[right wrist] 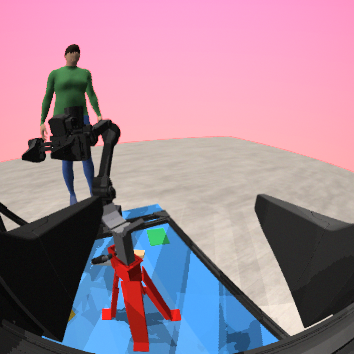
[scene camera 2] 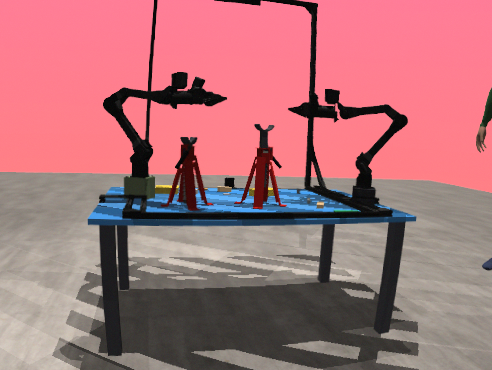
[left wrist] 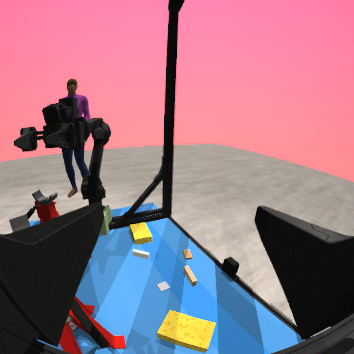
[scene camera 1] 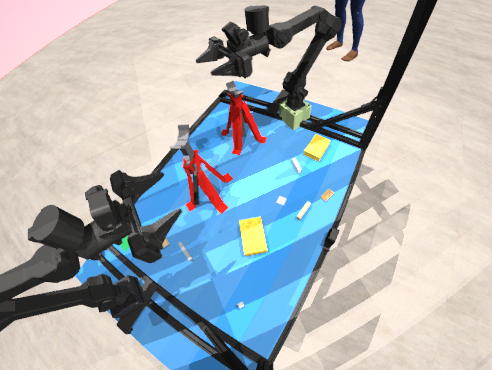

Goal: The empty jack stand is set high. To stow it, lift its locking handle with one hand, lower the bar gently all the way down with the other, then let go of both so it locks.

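Note:
A red jack stand point(scene camera 1: 212, 195) point(scene camera 2: 259, 175) point(left wrist: 112, 340) point(right wrist: 134, 300) stands upright with its grey bar point(scene camera 1: 186, 150) point(scene camera 2: 264, 139) point(right wrist: 124, 245) raised well above its top. Its dark locking handle point(scene camera 2: 276, 162) point(right wrist: 101, 259) slants down from the side of the stand's top. A second red stand point(scene camera 1: 237, 125) point(scene camera 2: 188, 177) point(left wrist: 47, 211) has its saddle low, close to its top. My left gripper point(scene camera 1: 171, 194) point(scene camera 2: 291, 109) is open and empty, above and apart from the raised stand. My right gripper point(scene camera 1: 205, 68) point(scene camera 2: 224, 98) is open and empty, above both stands. Neither gripper touches a stand.
Yellow sponges point(scene camera 1: 254, 236) point(scene camera 1: 317, 148) point(left wrist: 186, 330) and several small blocks lie on the blue table point(scene camera 1: 295, 280). A green box point(scene camera 1: 295, 115) point(scene camera 2: 139, 186) sits at the right arm's base. A black frame post point(scene camera 1: 400, 75) point(scene camera 2: 312, 75) rises beside the table. A green patch point(right wrist: 158, 236) lies near the far end.

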